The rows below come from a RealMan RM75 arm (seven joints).
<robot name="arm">
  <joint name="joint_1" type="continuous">
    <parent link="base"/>
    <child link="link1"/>
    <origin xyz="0 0 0.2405"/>
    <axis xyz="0 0 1"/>
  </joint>
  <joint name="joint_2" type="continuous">
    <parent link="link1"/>
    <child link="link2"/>
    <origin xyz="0 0 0"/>
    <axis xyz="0 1 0"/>
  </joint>
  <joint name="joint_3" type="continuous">
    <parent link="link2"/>
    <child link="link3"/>
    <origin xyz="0 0 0.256"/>
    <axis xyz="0 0 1"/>
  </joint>
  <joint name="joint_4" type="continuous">
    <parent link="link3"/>
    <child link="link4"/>
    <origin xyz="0 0 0"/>
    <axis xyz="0 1 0"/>
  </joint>
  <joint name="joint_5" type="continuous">
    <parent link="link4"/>
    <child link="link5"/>
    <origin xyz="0 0 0.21"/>
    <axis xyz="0 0 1"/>
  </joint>
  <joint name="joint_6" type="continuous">
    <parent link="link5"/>
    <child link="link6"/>
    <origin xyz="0 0 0"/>
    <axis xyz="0 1 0"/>
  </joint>
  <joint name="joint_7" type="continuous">
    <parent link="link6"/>
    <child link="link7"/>
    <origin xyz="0 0 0.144"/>
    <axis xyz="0 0 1"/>
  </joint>
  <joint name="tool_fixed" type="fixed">
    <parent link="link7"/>
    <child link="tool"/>
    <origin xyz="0 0 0"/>
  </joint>
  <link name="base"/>
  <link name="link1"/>
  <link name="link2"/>
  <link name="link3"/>
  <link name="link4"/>
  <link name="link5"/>
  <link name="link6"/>
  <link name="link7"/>
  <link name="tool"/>
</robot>
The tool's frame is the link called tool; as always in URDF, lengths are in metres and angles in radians. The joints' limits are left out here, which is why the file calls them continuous.
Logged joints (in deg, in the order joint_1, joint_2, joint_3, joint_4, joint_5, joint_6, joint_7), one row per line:
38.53 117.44 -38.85 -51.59 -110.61 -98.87 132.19
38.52 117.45 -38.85 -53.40 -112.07 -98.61 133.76
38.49 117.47 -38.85 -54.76 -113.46 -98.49 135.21
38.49 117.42 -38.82 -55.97 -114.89 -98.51 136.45
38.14 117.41 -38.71 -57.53 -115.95 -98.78 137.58
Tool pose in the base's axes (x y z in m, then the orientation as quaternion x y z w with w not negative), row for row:
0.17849 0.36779 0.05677 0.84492 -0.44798 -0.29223 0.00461
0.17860 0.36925 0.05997 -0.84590 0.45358 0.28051 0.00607
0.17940 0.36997 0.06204 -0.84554 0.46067 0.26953 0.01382
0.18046 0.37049 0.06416 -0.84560 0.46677 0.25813 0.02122
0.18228 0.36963 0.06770 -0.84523 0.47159 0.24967 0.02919
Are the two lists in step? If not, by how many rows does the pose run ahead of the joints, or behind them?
They are in step.
